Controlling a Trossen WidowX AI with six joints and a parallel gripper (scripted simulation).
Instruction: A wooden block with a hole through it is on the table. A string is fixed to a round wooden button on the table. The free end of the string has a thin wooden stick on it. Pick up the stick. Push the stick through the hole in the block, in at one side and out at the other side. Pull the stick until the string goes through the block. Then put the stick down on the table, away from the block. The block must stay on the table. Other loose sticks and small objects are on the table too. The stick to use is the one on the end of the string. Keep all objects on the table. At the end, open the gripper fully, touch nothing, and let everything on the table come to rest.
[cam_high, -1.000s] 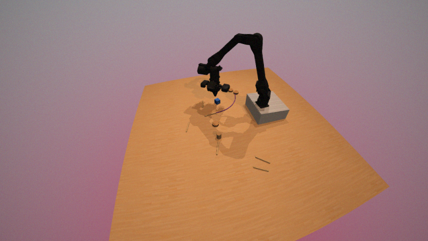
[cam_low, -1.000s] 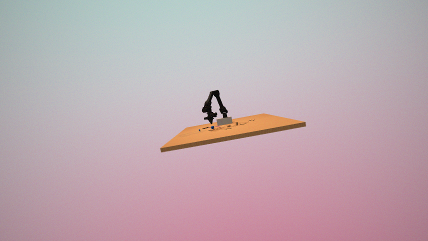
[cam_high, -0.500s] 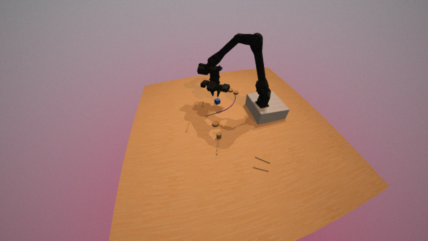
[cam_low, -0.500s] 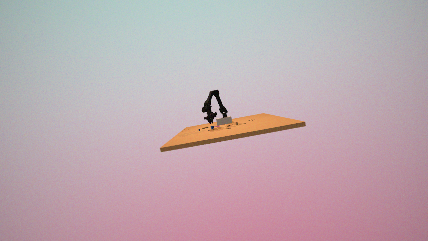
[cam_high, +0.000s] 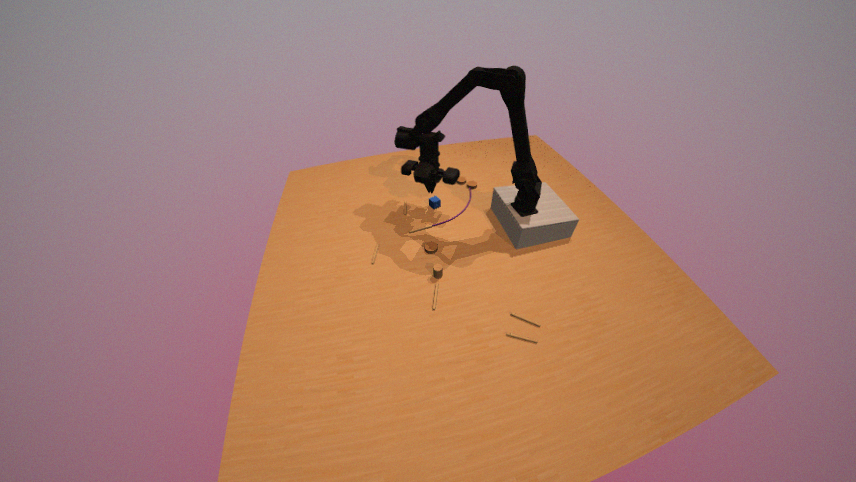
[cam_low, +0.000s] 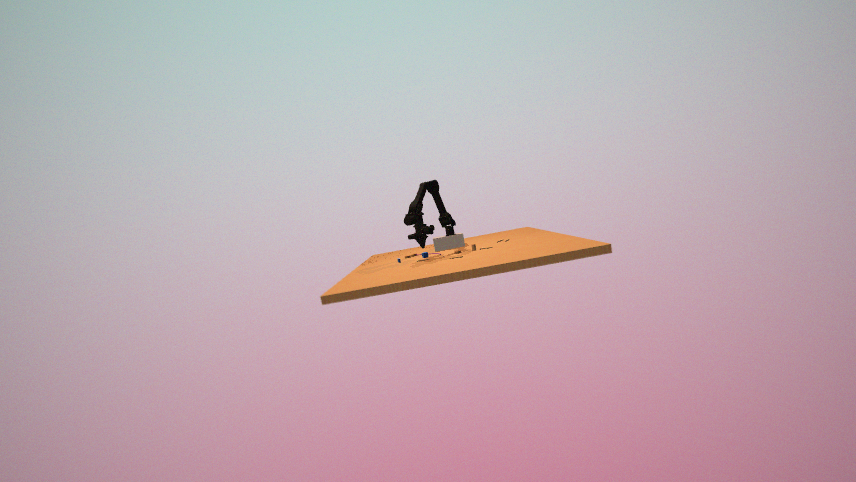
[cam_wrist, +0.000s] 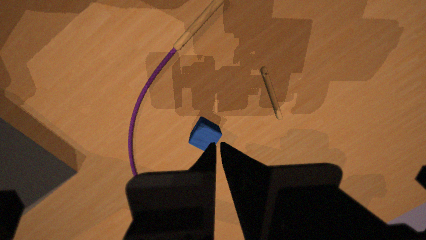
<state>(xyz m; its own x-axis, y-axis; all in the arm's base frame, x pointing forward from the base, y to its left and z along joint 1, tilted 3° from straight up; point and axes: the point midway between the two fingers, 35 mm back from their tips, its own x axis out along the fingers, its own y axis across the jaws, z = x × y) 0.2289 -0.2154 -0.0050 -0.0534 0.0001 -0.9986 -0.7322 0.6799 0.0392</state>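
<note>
The blue block lies 1 cm behind my gripper tip and 4 cm below it. Round my gripper tip: small wooden cylinder: 9 cm ahead, 29 cm to the left, 4 cm below; thin stick: 6 cm ahead, 10 cm to the left, 6 cm below.
</note>
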